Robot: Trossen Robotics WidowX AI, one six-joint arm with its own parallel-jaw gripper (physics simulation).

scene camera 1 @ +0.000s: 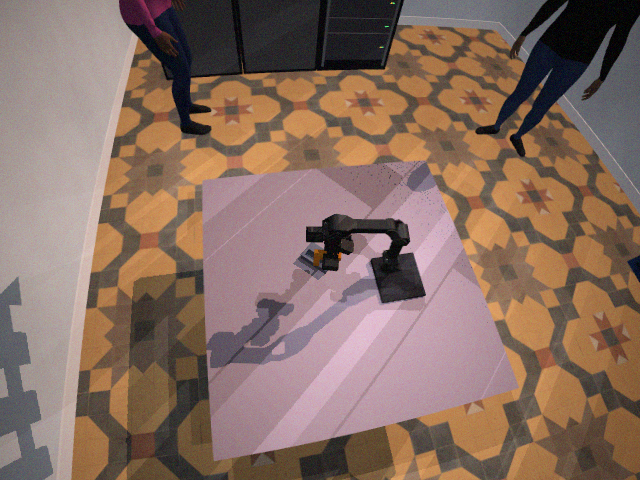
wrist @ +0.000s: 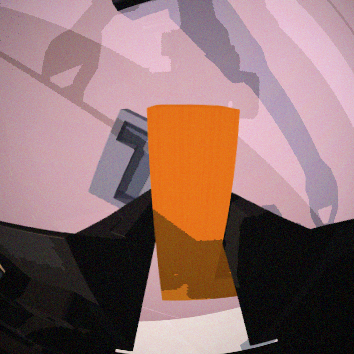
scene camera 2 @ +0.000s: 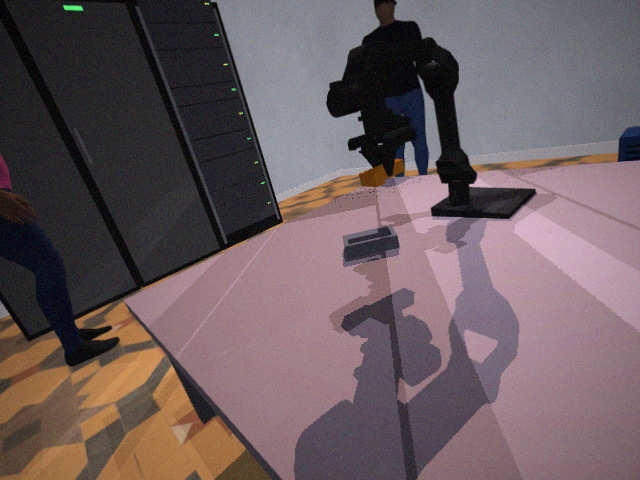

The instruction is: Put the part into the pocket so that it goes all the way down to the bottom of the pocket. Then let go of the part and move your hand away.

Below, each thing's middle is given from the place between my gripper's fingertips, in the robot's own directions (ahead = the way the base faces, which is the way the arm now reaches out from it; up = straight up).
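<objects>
My hand is 10 mm below the orange L-shaped part [wrist: 192, 147] and 10 mm short of it. You'd find the grey pocket block [wrist: 122, 173] 170 mm below my hand and 80 mm to the right of it.
</objects>
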